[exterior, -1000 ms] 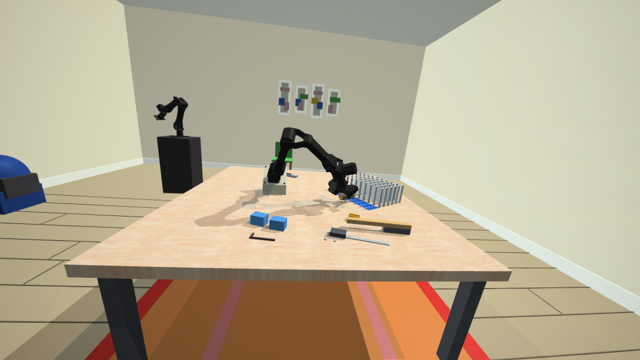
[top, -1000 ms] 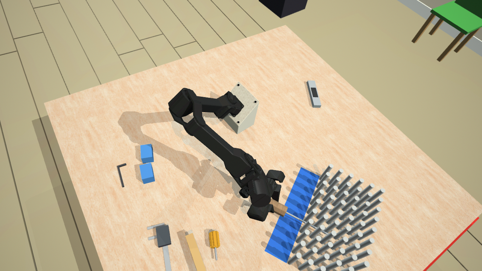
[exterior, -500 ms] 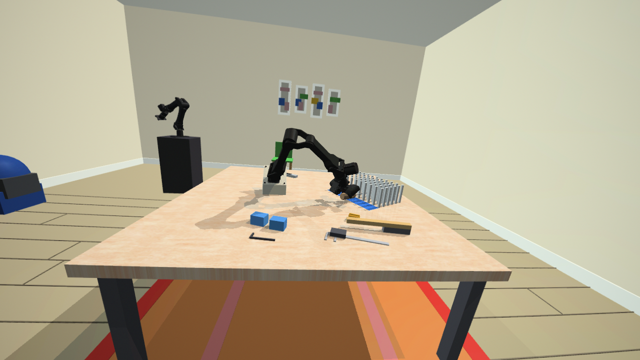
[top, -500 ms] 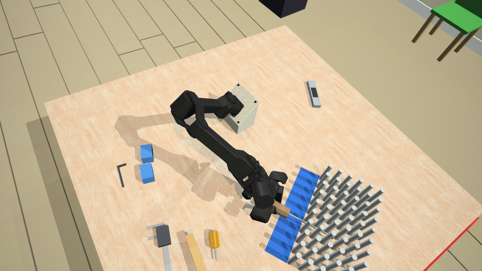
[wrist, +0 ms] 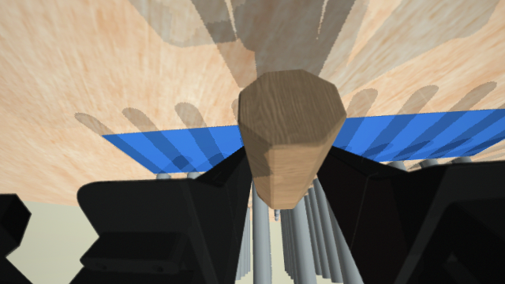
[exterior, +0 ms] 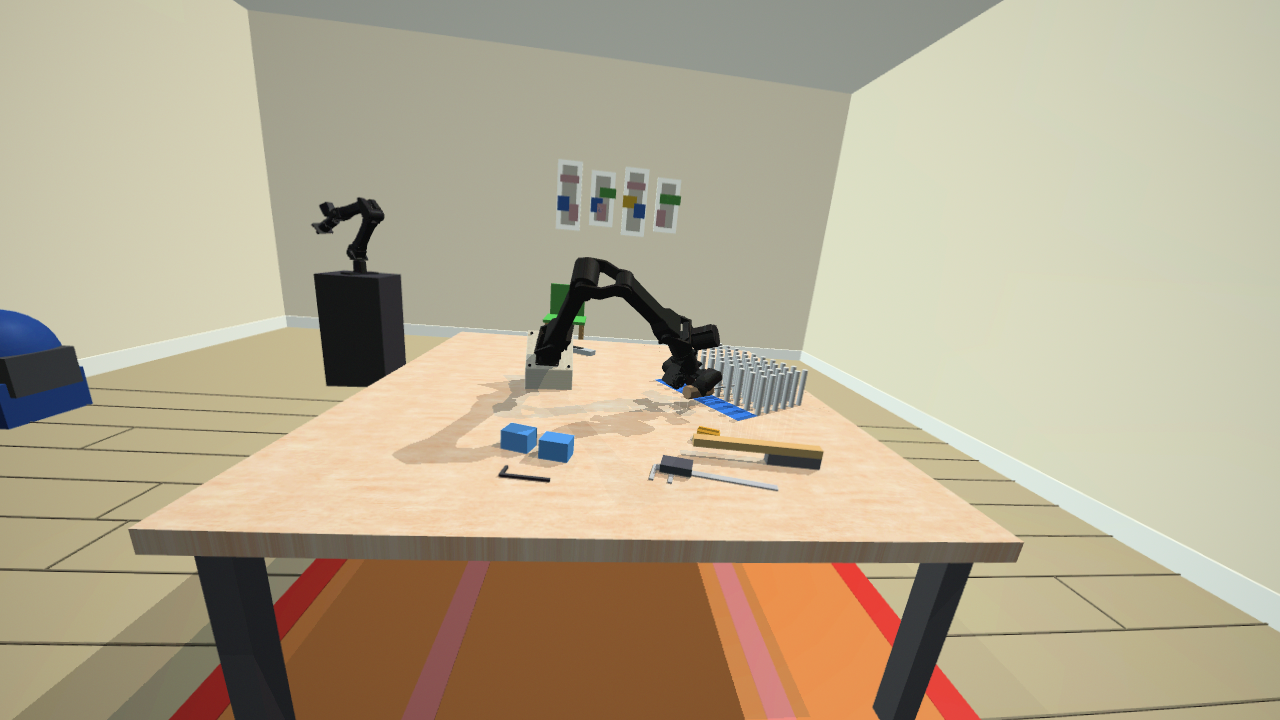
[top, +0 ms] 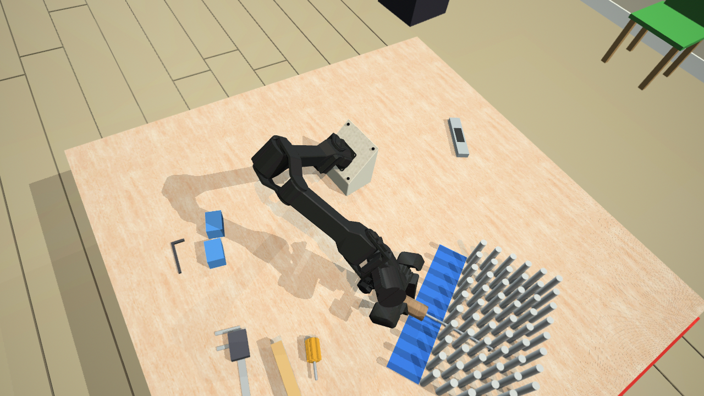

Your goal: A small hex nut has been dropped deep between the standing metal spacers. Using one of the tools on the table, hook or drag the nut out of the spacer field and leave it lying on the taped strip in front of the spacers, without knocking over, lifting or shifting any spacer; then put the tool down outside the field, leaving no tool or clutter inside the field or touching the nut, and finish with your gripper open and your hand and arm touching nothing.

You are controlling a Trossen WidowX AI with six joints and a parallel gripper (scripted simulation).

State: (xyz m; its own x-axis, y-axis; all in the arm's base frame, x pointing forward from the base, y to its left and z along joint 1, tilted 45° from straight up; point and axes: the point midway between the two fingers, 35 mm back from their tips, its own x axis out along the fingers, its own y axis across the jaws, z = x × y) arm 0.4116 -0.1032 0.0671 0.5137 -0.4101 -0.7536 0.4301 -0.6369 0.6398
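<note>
The blue taped strip lies 30 mm ahead of my gripper tip, 60 mm to the left of it and 30 mm below it. Round my gripper tip: hex nut 200 mm ahead, 100 mm to the left, 20 mm below; then yellow-handled screwdriver 50 mm behind, 250 mm to the right, 10 mm below; then grey remote-like bar 340 mm behind, 530 mm to the left, 10 mm below.
</note>
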